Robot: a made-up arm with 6 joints.
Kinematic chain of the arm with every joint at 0, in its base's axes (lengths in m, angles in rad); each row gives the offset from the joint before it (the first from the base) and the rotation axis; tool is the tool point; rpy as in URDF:
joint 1: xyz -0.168 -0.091 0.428 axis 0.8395 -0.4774 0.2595
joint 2: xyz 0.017 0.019 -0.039 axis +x
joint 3: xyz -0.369 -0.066 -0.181 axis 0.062 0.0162 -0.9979
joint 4: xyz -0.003 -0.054 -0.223 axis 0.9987 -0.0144 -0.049
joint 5: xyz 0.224 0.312 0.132 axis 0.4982 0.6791 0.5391
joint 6: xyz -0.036 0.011 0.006 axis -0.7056 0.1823 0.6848
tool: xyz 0.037 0.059 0.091 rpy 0 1.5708 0
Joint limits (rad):
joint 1: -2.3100..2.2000
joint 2: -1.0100..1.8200
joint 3: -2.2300..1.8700
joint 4: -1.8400..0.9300
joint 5: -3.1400..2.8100
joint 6: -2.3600..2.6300
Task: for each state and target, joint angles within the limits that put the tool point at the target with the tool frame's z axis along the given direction. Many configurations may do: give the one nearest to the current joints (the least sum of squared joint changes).
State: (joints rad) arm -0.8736 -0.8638 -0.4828 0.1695 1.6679 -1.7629
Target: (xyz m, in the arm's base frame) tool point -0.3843 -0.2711 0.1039 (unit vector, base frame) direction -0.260 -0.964 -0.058
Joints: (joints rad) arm -0.3084 -0.7543 -0.2591 -0.2646 1.4143 -2.1549
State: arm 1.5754 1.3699 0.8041 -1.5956 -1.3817 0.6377
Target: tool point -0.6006 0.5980 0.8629 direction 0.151 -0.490 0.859
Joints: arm 0.8515 1.8170 0.6714 -1.8400 -2.2257 0.1976
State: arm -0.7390 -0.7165 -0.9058 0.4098 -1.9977 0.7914
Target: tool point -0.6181 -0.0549 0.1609 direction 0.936 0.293 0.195
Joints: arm -0.9974 -0.4184 -1.1724 0.3922 -2.8225 1.6418
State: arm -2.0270 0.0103 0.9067 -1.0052 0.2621 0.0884
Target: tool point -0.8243 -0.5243 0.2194 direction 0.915 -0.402 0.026
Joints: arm -1.6624 0.2677 0.5859 -1.5148 -0.4413 -0.4187
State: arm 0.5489 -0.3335 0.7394 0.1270 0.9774 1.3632
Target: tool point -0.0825 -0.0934 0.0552 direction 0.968 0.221 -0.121
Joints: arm 0.6599 0.2610 1.7822 -0.1277 0.9264 1.0868
